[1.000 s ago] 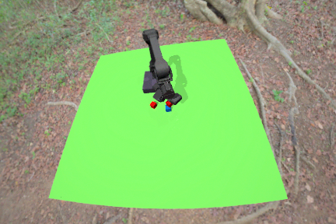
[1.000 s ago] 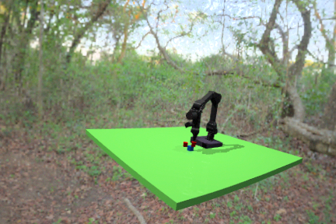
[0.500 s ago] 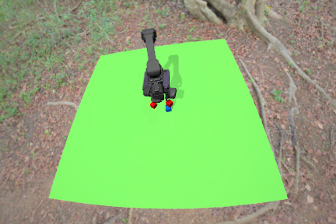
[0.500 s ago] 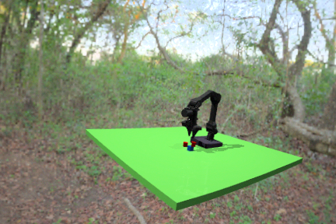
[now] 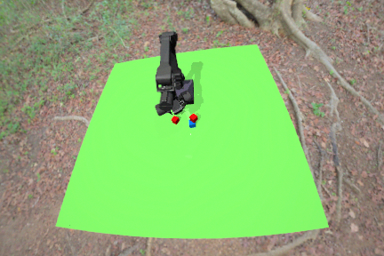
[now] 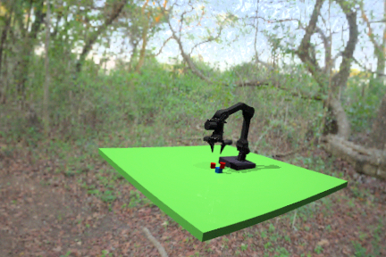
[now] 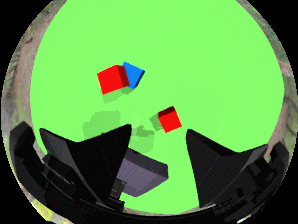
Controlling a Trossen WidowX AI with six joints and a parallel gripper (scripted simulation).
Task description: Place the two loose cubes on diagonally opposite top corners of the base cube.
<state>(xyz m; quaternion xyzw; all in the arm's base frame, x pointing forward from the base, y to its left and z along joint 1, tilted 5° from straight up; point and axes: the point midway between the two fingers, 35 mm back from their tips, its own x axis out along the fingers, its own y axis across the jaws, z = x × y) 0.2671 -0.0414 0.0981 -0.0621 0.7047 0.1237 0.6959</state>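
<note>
Now: gripper tip 4 cm short of the blue base cube, 6 cm to the right of it and 9 cm above it.
</note>
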